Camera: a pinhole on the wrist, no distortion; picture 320 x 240 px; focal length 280.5 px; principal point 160.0 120.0 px. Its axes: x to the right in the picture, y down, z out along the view. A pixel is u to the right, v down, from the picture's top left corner.
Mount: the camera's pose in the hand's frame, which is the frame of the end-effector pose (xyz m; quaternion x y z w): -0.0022 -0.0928 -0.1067 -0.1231 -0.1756 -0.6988 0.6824
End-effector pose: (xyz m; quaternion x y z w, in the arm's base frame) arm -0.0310 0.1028 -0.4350 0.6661 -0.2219 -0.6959 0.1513
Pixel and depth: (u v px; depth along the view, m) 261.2 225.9 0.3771
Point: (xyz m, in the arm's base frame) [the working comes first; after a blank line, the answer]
In the camera's frame: 0.1361 0.1424 0.3771

-0.3340 0.1329 -0.5560
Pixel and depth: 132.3 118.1 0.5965
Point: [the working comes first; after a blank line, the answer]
In the camera's frame: -0.0589 -0.0040 0.5965

-0.4536 -0.0083 -0.2852
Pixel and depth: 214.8 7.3 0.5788
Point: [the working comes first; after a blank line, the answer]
In the camera's frame: 0.1131 -0.2326 0.5788

-0.4611 0.2526 -0.1670
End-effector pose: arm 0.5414 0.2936 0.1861 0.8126 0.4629 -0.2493 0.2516
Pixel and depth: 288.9 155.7 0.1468
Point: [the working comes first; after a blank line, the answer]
In the camera's frame: 0.0675 0.0187 0.1468

0.4513 0.3020 0.1251
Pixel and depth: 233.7 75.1 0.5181
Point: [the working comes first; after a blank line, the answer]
In the camera's frame: 0.1361 -0.0829 0.5181

0.4125 -0.0484 -0.0441
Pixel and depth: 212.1 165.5 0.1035
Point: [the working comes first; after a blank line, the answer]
In the camera's frame: 0.0192 0.0168 0.1035

0.4857 0.3302 0.1723
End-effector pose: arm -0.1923 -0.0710 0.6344 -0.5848 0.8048 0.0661 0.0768
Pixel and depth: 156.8 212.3 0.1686
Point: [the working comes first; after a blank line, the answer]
In the camera's frame: -0.0019 0.0555 0.1686

-0.1820 -0.1068 0.5768
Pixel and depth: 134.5 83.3 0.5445
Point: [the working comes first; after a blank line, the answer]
In the camera's frame: -0.0495 -0.0712 0.5445

-0.3119 0.1554 0.3047
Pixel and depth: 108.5 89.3 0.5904
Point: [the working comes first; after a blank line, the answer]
In the camera's frame: -0.1084 -0.0646 0.5904

-0.3819 0.1758 0.2872
